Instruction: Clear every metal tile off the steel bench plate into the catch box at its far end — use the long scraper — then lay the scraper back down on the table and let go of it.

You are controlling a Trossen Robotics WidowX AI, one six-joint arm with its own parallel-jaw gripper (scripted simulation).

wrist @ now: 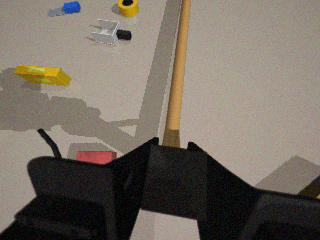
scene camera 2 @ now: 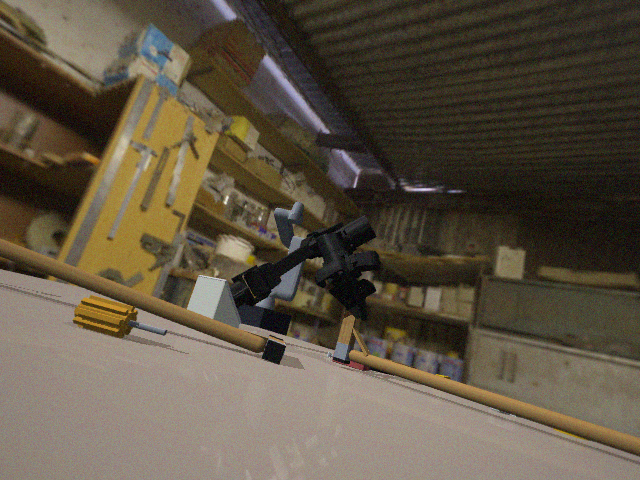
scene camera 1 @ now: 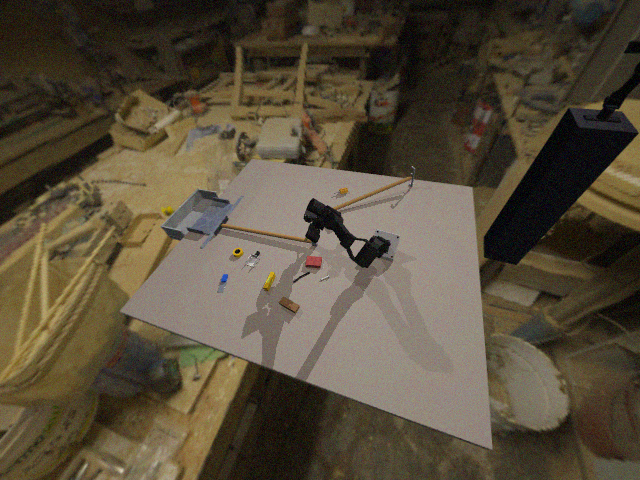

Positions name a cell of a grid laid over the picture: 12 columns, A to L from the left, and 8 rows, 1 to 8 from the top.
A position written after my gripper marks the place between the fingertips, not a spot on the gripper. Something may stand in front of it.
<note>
In view: my gripper (scene camera 2: G6), a yellow block (wrist: B3) and an orange part (scene camera 2: B6).
My gripper also shows in the wrist view (wrist: G5). The wrist view misses the orange part: it is out of frame.
</note>
